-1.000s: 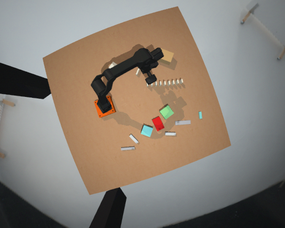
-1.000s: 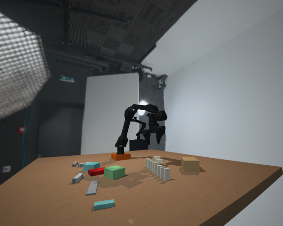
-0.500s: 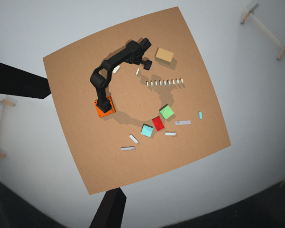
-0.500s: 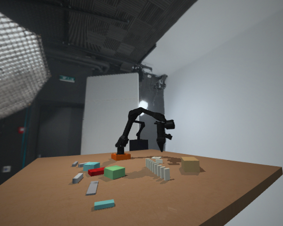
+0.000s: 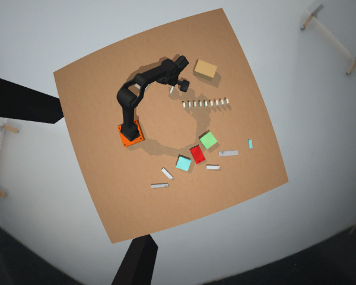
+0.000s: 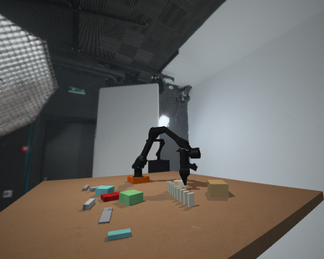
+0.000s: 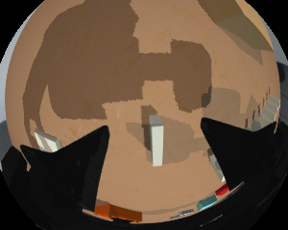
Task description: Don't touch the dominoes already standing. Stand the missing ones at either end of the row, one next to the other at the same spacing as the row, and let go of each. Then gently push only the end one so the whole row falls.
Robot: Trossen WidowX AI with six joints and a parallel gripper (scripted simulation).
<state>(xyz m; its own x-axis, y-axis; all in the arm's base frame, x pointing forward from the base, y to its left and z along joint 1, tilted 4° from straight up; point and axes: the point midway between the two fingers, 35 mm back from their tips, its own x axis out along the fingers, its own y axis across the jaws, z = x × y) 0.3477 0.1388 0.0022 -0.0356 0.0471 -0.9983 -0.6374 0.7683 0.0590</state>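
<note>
The tan box is 22 cm ahead of my gripper tip, 1 cm to the right of it and 1 cm above it. Round my gripper tip: green block 39 cm to the right, 2 cm ahead; red block 44 cm to the right, 8 cm behind, 1 cm below; cream tile 16 cm behind, 12 cm to the left, 1 cm below.
</note>
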